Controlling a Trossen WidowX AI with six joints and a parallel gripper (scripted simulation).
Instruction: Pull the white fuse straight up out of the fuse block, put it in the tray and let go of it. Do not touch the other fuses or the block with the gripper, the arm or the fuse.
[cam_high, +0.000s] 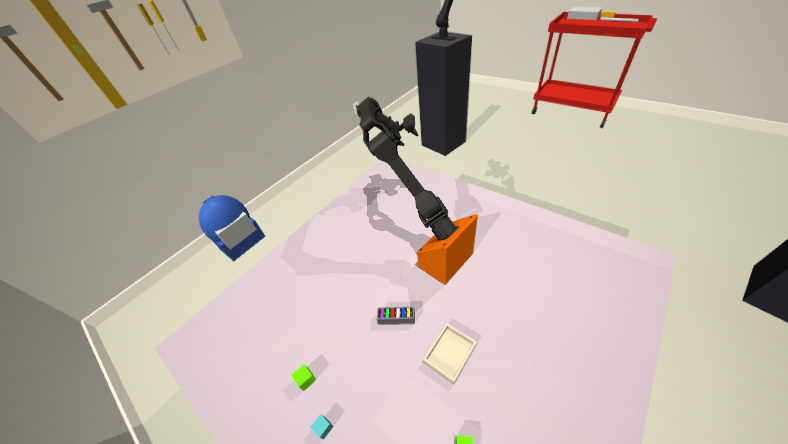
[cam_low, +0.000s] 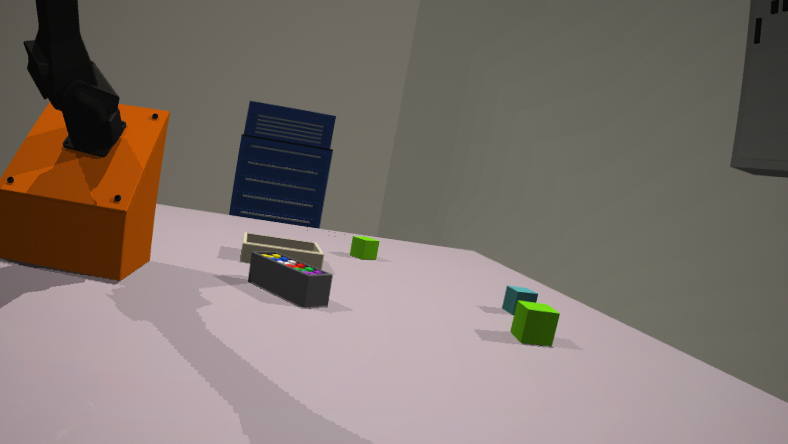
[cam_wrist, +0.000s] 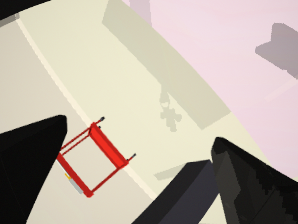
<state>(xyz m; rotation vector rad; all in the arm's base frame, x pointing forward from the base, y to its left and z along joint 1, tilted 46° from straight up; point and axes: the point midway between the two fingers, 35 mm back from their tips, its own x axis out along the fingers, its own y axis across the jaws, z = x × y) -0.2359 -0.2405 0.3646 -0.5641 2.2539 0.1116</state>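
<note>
Now: gripper tip 55 cm short of the green fuse, 42 cm to the right of it and 22 cm above it. Also, from my gripper tip: blue fuse: 52 cm ahead, 46 cm to the left, 22 cm below; yellow fuse: 50 cm ahead, 47 cm to the left, 22 cm below; white fuse: 53 cm ahead, 45 cm to the left, 22 cm below.
</note>
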